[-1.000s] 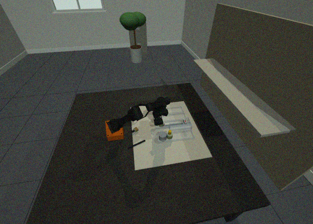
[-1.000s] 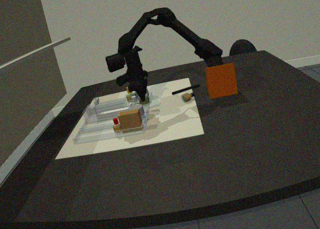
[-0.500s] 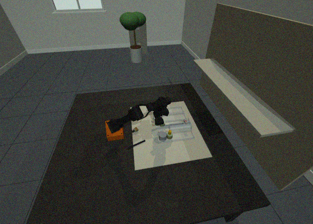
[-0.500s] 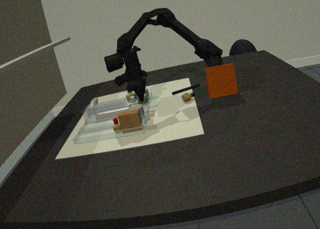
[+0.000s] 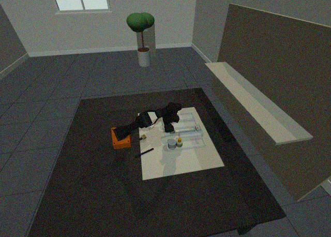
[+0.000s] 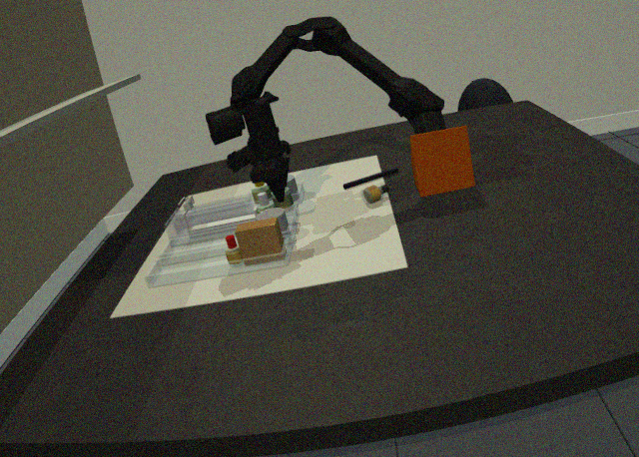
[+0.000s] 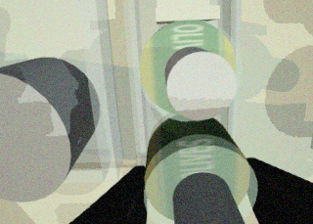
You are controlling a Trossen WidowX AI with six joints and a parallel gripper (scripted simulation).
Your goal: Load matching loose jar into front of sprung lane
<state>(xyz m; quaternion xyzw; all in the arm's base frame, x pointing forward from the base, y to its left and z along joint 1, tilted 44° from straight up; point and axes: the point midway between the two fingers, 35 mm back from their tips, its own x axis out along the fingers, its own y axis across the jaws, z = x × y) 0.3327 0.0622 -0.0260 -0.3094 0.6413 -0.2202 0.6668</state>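
Right now my gripper tip is 15 cm short of the clear lane rack, 1 cm to the left of it and 3 cm above it. The rest, counted from my gripper tip: black stick (17 cm behind, 17 cm to the right, 5 cm below); then brown box (1 cm ahead, 17 cm to the left, 1 cm below); then pusher plate (15 cm ahead, 2 cm to the right).
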